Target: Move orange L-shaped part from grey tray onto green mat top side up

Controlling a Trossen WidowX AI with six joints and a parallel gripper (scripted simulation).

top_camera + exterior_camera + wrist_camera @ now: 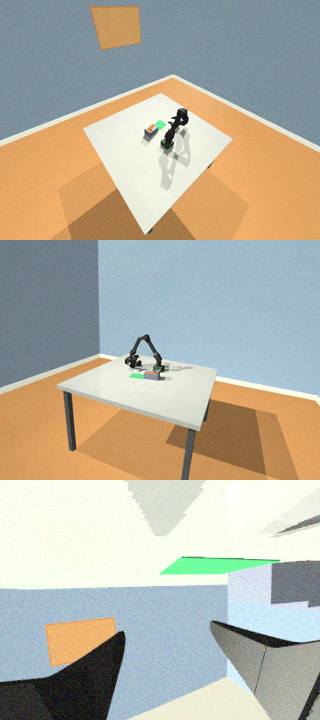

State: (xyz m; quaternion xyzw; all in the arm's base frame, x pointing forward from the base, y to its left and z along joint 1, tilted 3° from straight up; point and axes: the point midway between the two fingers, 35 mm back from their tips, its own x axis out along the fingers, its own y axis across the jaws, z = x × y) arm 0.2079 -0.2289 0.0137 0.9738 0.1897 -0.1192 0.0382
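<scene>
Now: gripper tip 2 cm short of the orange l-shaped part, 28 cm to the right of it and 2 cm above it. From my gripper tip the other things lie so: green mat (5 cm ahead, 11 cm to the left, 9 cm below).
</scene>
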